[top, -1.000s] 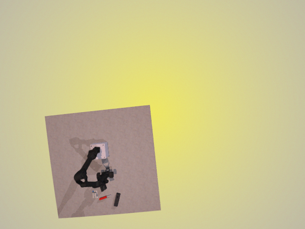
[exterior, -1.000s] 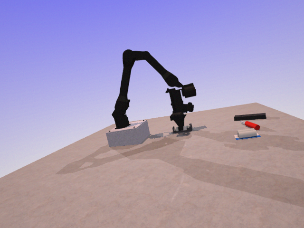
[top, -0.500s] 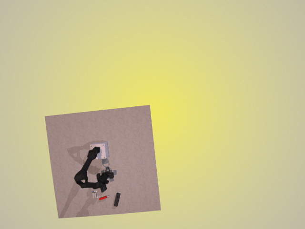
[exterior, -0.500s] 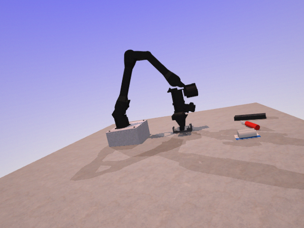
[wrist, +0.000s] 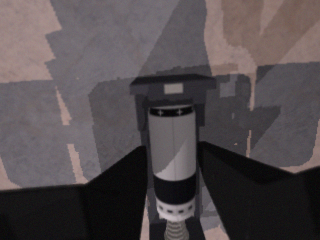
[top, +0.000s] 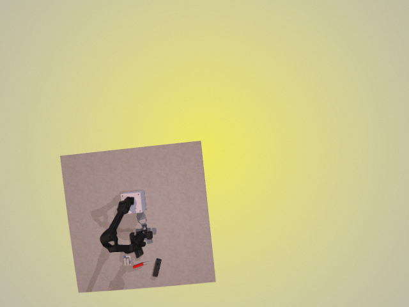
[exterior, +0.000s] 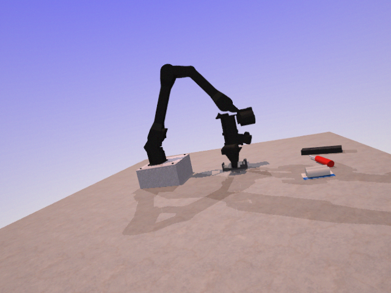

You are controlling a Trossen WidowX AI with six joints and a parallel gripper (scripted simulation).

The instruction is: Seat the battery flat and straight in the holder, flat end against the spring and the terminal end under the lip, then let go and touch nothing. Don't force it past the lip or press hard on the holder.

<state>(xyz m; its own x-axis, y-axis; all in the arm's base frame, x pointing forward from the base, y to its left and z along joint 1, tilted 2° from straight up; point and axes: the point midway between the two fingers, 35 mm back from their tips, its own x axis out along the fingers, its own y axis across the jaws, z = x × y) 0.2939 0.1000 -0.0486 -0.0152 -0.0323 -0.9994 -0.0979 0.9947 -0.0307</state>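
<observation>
Now: gripper tip 10 mm below the battery. From my gripper tip the other things lie so: black bar: 340 mm ahead, 110 mm to the left, 10 mm above; blue-edged card: 290 mm ahead, 170 mm to the right; red-handled screwdriver: 310 mm ahead, 20 mm to the right.
</observation>
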